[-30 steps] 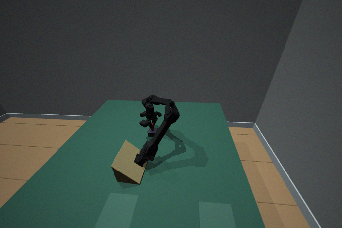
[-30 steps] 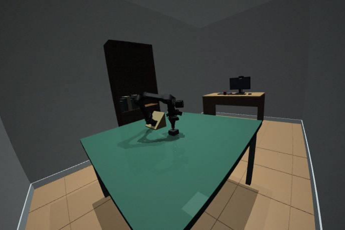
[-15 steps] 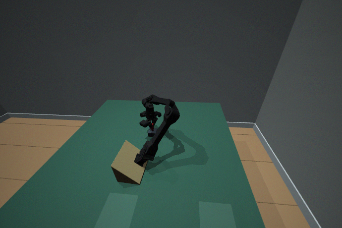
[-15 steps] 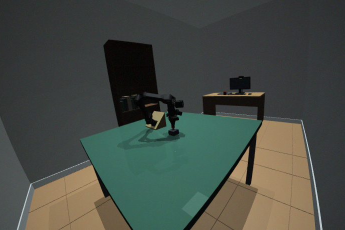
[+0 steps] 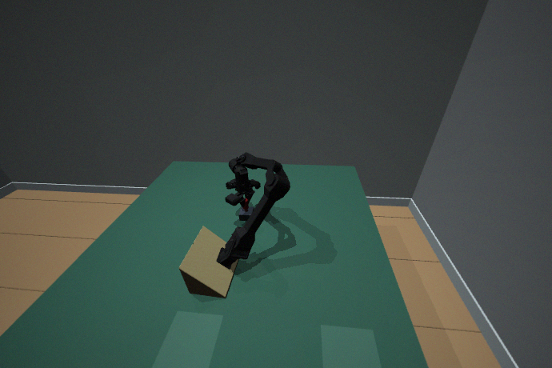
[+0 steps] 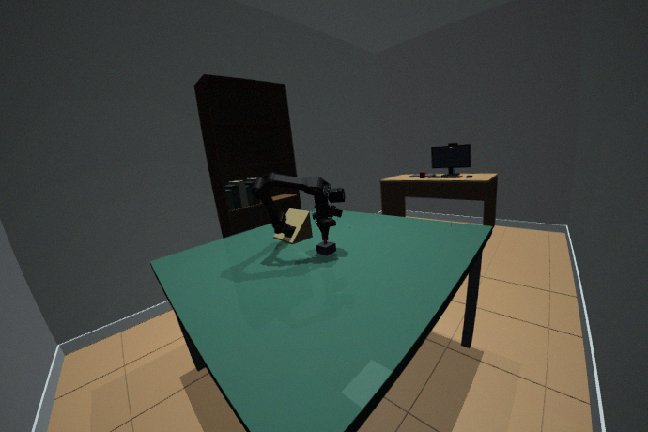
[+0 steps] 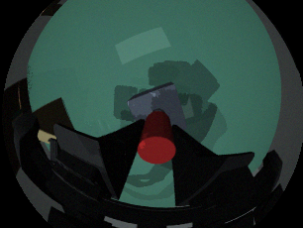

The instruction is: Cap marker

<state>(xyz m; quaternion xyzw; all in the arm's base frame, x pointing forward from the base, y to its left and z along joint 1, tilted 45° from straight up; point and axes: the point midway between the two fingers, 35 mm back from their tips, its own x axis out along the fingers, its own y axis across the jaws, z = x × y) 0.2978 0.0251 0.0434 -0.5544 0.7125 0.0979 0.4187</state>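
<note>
Right now the red cap is 1 cm above my gripper tip. Round my gripper tip: dark holder block (5 cm below).
</note>
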